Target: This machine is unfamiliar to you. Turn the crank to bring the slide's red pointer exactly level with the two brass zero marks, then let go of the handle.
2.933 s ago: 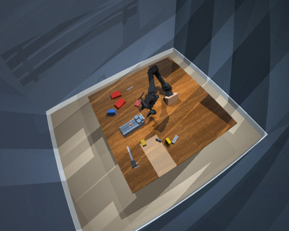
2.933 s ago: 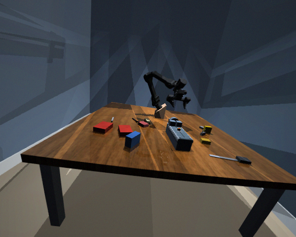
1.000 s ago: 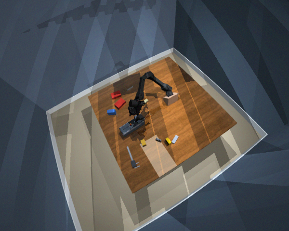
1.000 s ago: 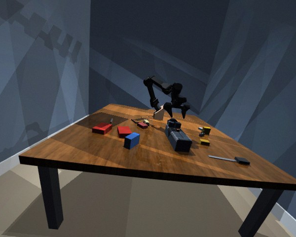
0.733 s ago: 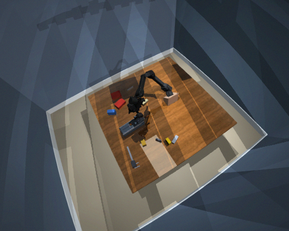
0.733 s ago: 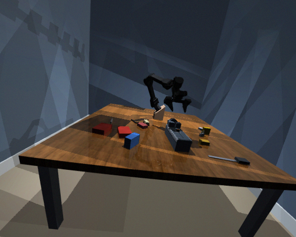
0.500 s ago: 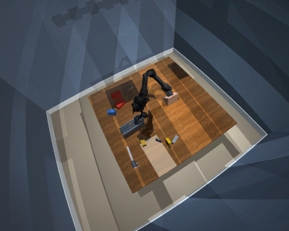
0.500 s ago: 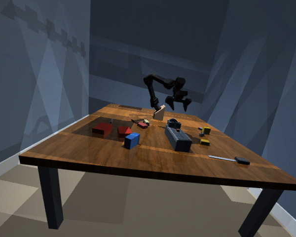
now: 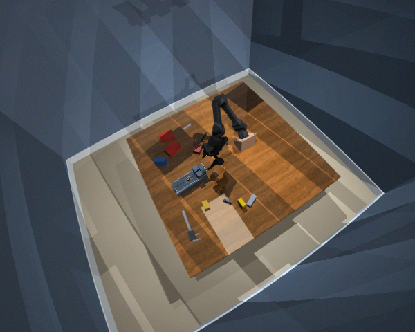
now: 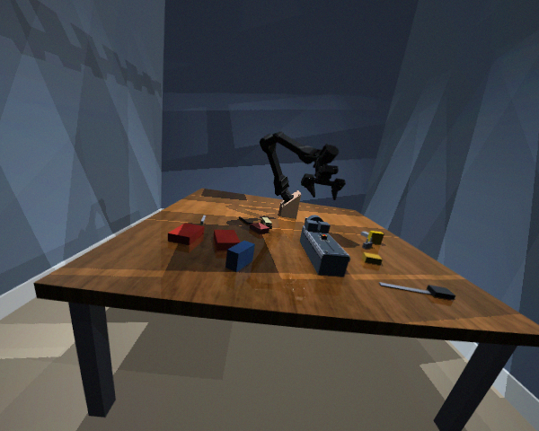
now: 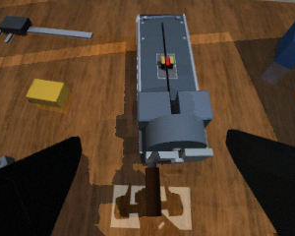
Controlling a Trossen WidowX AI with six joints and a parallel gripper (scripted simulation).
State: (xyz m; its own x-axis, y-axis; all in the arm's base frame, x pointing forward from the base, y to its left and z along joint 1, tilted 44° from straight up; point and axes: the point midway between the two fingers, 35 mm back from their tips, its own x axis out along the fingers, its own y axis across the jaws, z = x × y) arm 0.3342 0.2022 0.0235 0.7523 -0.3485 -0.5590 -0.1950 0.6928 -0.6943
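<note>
Right now the brown crank handle is 10 cm below my gripper tip, 3 cm behind it and 1 cm to the right of it. The rest, counted from my gripper tip: pink block (26 cm to the right, 19 cm below, 1 cm behind); then ochre block (21 cm to the left, 19 cm below, 12 cm ahead); then red pointer (16 cm ahead, 12 cm below).
</note>
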